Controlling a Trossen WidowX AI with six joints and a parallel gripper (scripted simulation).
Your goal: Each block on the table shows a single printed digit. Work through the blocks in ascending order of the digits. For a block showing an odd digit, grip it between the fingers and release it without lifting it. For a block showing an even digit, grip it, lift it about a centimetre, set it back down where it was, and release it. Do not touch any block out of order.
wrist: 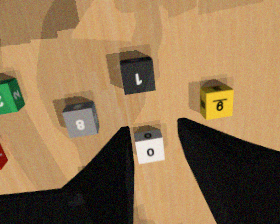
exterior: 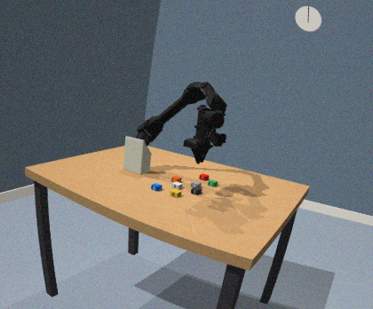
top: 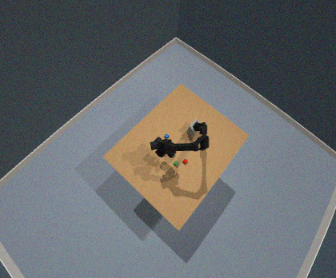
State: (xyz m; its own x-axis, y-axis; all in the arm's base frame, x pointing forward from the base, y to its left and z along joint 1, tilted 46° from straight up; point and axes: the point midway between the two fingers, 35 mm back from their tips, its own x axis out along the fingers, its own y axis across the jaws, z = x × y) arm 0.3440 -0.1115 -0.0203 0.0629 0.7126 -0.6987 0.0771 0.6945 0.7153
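My gripper tip is 150 mm to the right of the green block, 110 mm above it and 10 mm short of it. Round my gripper tip: white block 110 mm below, 90 mm behind; black block 110 mm below; grey block 110 mm below, 70 mm to the left, 30 mm behind.
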